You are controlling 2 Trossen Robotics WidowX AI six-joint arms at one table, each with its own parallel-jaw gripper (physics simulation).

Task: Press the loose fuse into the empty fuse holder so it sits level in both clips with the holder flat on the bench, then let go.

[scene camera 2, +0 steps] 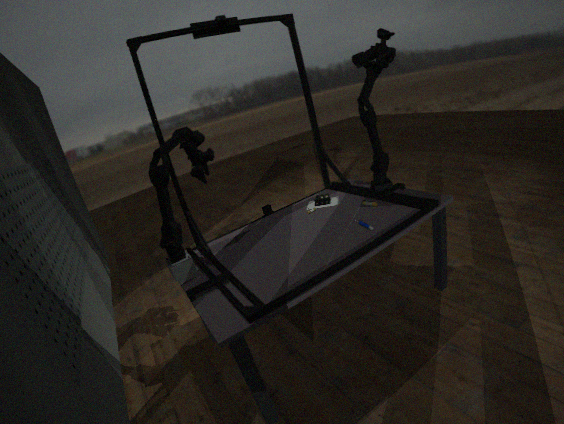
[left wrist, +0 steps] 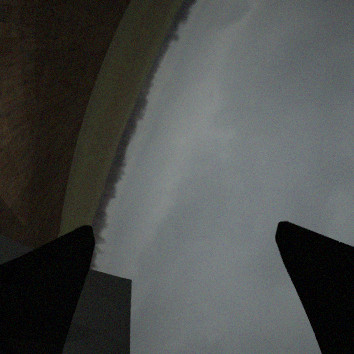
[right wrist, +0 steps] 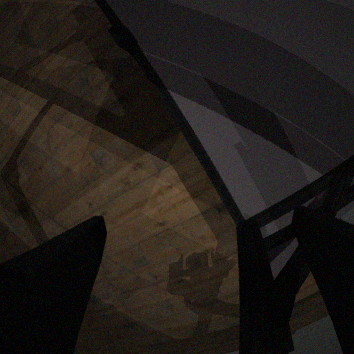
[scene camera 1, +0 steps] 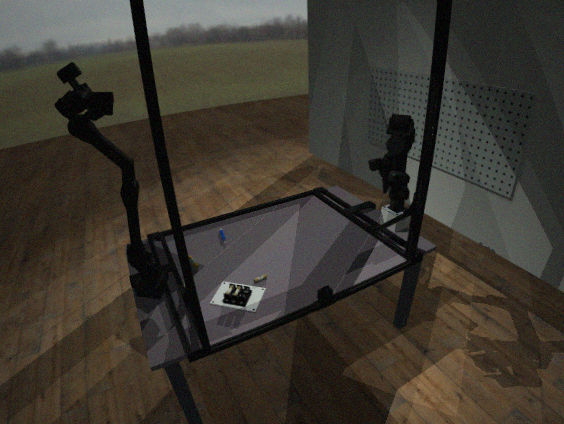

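The loose fuse, small and tan-yellow, lies on the bench just beside the white plate. The black fuse holder sits on that plate. Pale fuses show at its left side in scene camera 1; its empty clips are too small to make out. My left gripper is open and empty, raised high above the bench's left end in scene camera 1, facing sky. My right gripper is open and empty, raised near its own mount, far from fuse and holder. Neither fuse nor holder shows in the wrist views.
A blue-handled tool lies on the bench. A yellow object lies near the left arm's base, partly behind a frame post in scene camera 1. Black rails border the bench, and tall posts rise from it. A small black block sits on the rail.
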